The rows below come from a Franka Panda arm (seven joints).
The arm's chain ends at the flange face. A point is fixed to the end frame.
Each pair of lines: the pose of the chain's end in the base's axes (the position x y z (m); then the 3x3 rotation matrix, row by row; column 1 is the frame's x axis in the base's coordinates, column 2 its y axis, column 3 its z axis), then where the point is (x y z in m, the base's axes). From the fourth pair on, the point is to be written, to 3 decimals.
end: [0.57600 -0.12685 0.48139], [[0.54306 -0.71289 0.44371], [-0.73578 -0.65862 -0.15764], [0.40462 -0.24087 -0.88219]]
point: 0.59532 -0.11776 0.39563
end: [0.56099 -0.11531 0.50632], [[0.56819 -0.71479 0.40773], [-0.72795 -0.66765 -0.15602], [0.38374 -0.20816 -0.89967]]
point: 0.57655 -0.10634 0.41978
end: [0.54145 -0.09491 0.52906], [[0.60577 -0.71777 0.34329], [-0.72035 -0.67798 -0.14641], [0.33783 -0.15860 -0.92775]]
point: 0.55051 -0.08538 0.44166
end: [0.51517 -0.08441 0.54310], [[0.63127 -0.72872 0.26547], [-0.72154 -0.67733 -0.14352], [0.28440 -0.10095 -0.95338]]
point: 0.517 -0.075 0.455
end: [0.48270 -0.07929 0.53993], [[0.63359 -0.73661 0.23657], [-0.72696 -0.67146 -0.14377], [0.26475 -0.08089 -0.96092]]
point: 0.482 -0.069 0.452
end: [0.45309 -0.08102 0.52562], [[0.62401 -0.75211 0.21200], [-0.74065 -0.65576 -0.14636], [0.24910 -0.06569 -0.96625]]
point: 0.451 -0.071 0.438
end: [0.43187 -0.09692 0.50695], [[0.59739 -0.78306 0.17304], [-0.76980 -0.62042 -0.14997], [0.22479 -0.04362 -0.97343]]
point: 0.427 -0.086 0.419
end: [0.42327 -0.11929 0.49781], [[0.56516 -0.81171 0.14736], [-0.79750 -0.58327 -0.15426], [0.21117 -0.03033 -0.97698]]
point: 0.417 -0.108 0.410
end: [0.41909 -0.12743 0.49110], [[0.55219 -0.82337 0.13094], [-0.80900 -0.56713 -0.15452], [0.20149 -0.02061 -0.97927]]
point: 0.412 -0.116 0.404
